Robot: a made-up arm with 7 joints. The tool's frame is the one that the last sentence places.
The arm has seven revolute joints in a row. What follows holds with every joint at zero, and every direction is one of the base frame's. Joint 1 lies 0.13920 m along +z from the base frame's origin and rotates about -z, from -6.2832 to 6.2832 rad. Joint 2 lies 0.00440 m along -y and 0.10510 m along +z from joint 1 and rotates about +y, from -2.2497 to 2.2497 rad. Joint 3 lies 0.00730 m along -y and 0.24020 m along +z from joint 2 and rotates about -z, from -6.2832 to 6.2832 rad. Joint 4 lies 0.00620 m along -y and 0.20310 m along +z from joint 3 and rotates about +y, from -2.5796 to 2.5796 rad. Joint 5 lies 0.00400 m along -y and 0.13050 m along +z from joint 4 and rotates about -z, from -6.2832 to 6.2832 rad. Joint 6 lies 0.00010 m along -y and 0.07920 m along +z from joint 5 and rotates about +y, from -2.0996 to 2.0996 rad. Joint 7 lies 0.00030 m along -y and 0.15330 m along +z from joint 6 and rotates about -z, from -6.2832 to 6.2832 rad. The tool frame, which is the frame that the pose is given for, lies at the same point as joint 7; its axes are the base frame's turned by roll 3.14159, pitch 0.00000 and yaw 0.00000 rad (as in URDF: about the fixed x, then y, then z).
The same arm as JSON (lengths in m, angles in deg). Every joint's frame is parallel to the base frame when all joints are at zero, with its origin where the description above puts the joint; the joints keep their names.
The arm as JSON. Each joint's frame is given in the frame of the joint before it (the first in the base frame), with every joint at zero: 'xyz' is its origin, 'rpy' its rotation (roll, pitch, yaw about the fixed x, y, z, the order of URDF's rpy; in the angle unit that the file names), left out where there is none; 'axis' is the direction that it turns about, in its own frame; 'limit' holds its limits. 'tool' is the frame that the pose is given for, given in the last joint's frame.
{"units": {"length": "m", "angle": "deg"}, "joints": [
  {"name": "joint 1", "type": "revolute", "origin": {"xyz": [0.0, 0.0, 0.1392]}, "axis": [0.0, 0.0, -1.0], "limit": {"lower": -360.0, "upper": 360.0}},
  {"name": "joint 2", "type": "revolute", "origin": {"xyz": [0.0, -0.0044, 0.1051]}, "axis": [0.0, 1.0, 0.0], "limit": {"lower": -128.9, "upper": 128.9}},
  {"name": "joint 3", "type": "revolute", "origin": {"xyz": [0.0, -0.0073, 0.2402]}, "axis": [0.0, 0.0, -1.0], "limit": {"lower": -360.0, "upper": 360.0}},
  {"name": "joint 4", "type": "revolute", "origin": {"xyz": [0.0, -0.0062, 0.2031]}, "axis": [0.0, 1.0, 0.0], "limit": {"lower": -147.8, "upper": 147.8}},
  {"name": "joint 5", "type": "revolute", "origin": {"xyz": [0.0, -0.004, 0.1305]}, "axis": [0.0, 0.0, -1.0], "limit": {"lower": -360.0, "upper": 360.0}},
  {"name": "joint 6", "type": "revolute", "origin": {"xyz": [0.0, -0.0001, 0.0792]}, "axis": [0.0, 1.0, 0.0], "limit": {"lower": -120.3, "upper": 120.3}},
  {"name": "joint 7", "type": "revolute", "origin": {"xyz": [0.0, -0.0003, 0.1533]}, "axis": [0.0, 0.0, -1.0], "limit": {"lower": -360.0, "upper": 360.0}}
], "tool": {"origin": {"xyz": [0.0, 0.0, 0.0], "rpy": [180.0, 0.0, 0.0]}}}

